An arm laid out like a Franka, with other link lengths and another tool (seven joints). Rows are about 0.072 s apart.
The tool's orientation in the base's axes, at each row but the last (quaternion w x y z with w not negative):
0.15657 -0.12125 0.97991 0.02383
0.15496 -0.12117 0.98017 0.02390
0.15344 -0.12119 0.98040 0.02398
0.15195 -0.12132 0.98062 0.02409
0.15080 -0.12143 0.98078 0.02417
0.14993 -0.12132 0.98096 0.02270
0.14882 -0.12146 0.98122 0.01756
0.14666 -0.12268 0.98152 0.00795
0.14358 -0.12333 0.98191 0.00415
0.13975 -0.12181 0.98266 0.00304
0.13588 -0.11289 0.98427 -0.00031
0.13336 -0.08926 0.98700 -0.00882
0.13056 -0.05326 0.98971 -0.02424
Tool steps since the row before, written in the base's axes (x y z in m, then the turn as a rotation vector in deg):
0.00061 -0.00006 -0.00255 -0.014 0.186 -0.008
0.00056 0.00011 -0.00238 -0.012 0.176 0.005
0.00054 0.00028 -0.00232 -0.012 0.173 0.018
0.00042 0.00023 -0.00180 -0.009 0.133 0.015
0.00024 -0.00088 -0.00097 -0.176 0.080 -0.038
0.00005 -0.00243 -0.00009 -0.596 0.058 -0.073
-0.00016 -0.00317 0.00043 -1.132 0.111 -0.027
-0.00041 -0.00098 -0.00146 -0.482 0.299 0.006
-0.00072 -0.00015 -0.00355 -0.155 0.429 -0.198
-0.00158 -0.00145 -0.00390 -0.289 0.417 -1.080
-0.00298 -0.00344 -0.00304 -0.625 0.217 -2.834
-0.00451 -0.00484 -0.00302 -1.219 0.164 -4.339
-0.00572 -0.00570 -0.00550 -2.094 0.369 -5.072
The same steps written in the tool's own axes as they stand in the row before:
0.00025 -0.00023 0.00260 -0.027 0.184 0.019
0.00019 -0.00005 0.00244 -0.031 0.174 0.007
0.00015 0.00012 0.00239 -0.034 0.171 -0.006
0.00011 0.00010 0.00186 -0.027 0.131 -0.006
0.00027 -0.00092 0.00092 0.156 0.120 -0.008
0.00054 -0.00237 -0.00010 0.560 0.202 -0.098
0.00076 -0.00304 -0.00068 1.031 0.383 -0.292
0.00104 -0.00082 0.00123 0.374 0.407 -0.128
0.00171 0.00013 0.00319 0.097 0.459 0.165
0.00289 -0.00092 0.00326 0.467 0.504 0.975
0.00437 -0.00260 0.00203 1.296 0.439 2.569
0.00593 -0.00385 0.00169 2.262 0.552 3.862
0.00754 -0.00475 0.00401 3.267 0.888 4.334

